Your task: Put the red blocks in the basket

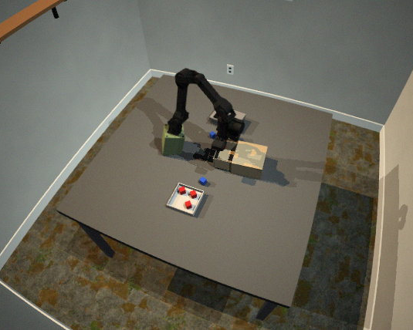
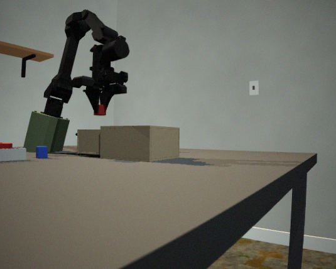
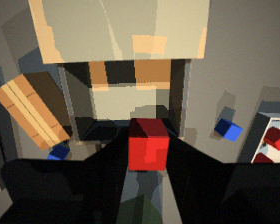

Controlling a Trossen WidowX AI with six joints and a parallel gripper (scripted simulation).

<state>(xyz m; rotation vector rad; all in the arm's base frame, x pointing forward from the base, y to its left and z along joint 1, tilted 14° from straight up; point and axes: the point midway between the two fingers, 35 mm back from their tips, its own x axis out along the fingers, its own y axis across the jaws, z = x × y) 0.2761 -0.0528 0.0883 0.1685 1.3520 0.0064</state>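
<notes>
Right now my hand is 290 mm to the left of the white basket, 150 mm above it and 120 mm past it. From my hand the other things lie so: orange box 160 mm to the left, 130 mm below, 10 mm behind; tan drawer cabinet 120 mm below, 100 mm ahead, 20 mm to the left; grey lid 330 mm to the left, 120 mm below, 50 mm behind.
</notes>
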